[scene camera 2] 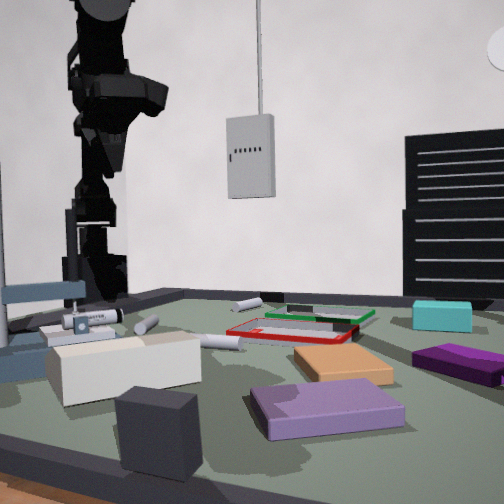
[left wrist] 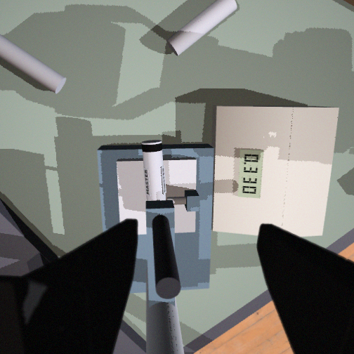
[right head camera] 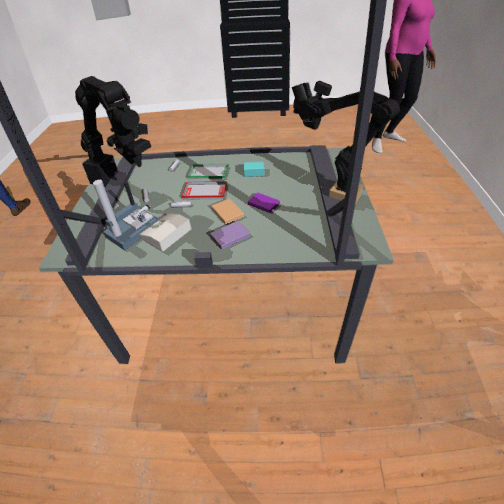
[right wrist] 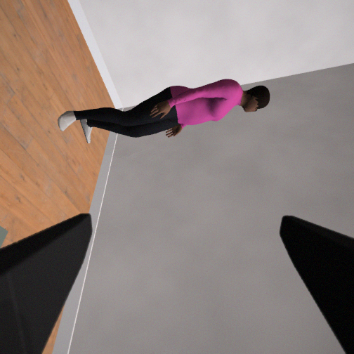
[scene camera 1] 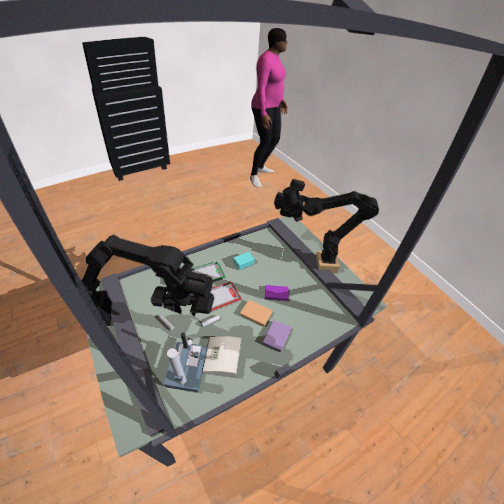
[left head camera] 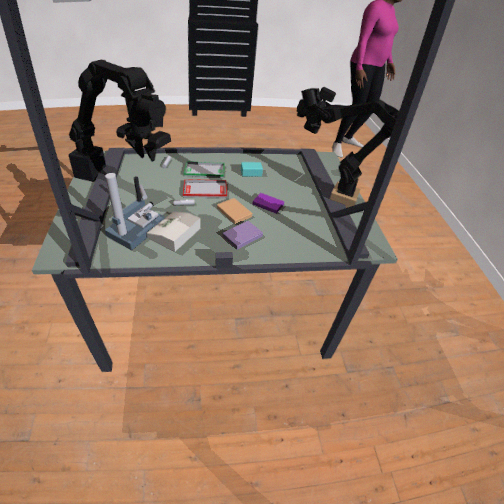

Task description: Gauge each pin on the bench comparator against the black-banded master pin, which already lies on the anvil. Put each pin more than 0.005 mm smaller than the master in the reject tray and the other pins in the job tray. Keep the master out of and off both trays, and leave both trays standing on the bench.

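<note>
The black-banded master pin (left wrist: 153,170) (scene camera 2: 92,318) lies on the anvil of the blue comparator (left wrist: 107,200) (left head camera: 131,240). The display (left wrist: 250,173) appears to read 0.330. Three plain grey pins lie on the bench: one (right head camera: 174,165) (scene camera 2: 248,304) near the far edge, one (right head camera: 145,195) (left wrist: 32,65) beyond the comparator, one (right head camera: 181,204) (left wrist: 202,26) before the red tray. The red-rimmed tray (left head camera: 205,195) (scene camera 2: 290,335) and green-rimmed tray (left head camera: 204,176) (scene camera 2: 320,318) stand without pins visible inside. My left gripper (left wrist: 198,233) is partly open, empty, above the comparator. My right gripper (right wrist: 188,223) is wide open, empty, raised near the far right.
The white display housing (left head camera: 175,231) stands beside the comparator. Orange (left head camera: 234,210), lilac (left head camera: 243,234), purple (left head camera: 268,202) and teal (left head camera: 252,169) blocks lie on the bench. The comparator's white column (left head camera: 116,202) stands tall. A person (scene camera 1: 270,82) stands beyond the bench.
</note>
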